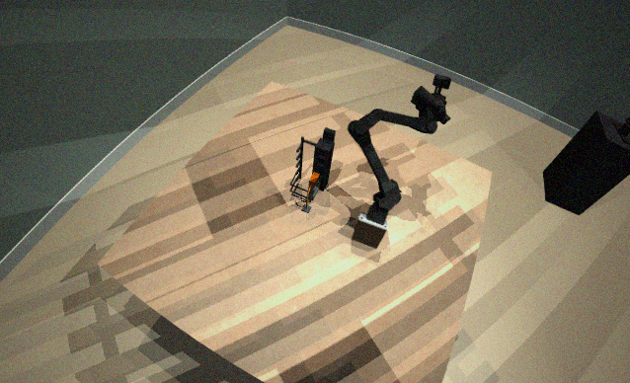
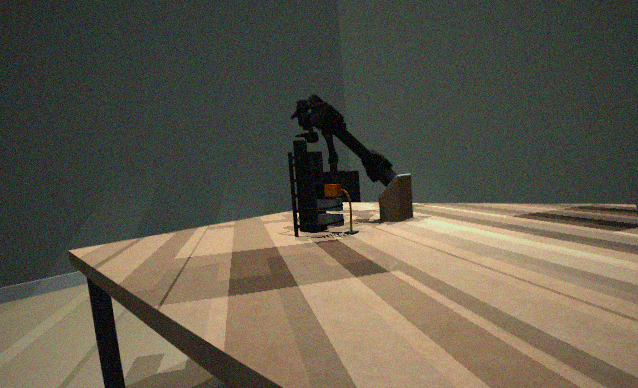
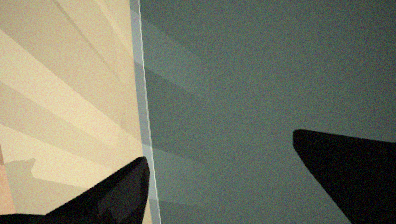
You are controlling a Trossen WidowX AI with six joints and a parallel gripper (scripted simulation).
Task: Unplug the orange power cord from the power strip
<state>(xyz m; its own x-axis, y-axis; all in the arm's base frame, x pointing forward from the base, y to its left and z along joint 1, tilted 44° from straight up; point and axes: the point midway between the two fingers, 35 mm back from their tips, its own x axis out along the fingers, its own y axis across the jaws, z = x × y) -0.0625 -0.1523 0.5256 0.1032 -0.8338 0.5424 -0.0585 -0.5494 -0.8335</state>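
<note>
Now: gripper tip 33 cm short of the orange plug, 42 cm to the right of it and 25 cm above it.
</note>
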